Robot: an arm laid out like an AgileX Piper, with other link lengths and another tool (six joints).
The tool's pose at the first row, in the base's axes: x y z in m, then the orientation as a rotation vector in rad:
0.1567, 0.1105, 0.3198, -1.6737, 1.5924, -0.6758
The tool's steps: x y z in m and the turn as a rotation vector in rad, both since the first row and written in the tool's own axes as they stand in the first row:
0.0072, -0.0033, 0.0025, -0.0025, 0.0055, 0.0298
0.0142, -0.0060, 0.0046, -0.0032, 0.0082, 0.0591
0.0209, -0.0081, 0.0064, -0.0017, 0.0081, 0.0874
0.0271, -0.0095, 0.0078, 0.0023, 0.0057, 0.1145
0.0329, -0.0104, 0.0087, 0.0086, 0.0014, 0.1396
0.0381, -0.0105, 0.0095, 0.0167, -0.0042, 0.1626
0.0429, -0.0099, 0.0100, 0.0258, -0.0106, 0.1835
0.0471, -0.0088, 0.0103, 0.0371, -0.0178, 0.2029
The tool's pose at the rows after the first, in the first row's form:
0.1614, 0.1037, 0.3201, -1.6480, 1.6195, -0.6641
0.1654, 0.0970, 0.3203, -1.6215, 1.6429, -0.6512
0.1688, 0.0906, 0.3202, -1.5944, 1.6619, -0.6377
0.1714, 0.0846, 0.3198, -1.5668, 1.6767, -0.6243
0.1732, 0.0790, 0.3194, -1.5396, 1.6871, -0.6118
0.1744, 0.0739, 0.3184, -1.5132, 1.6938, -0.6004
0.1749, 0.0693, 0.3171, -1.4881, 1.6977, -0.5901
0.1749, 0.0652, 0.3157, -1.4630, 1.6986, -0.5814

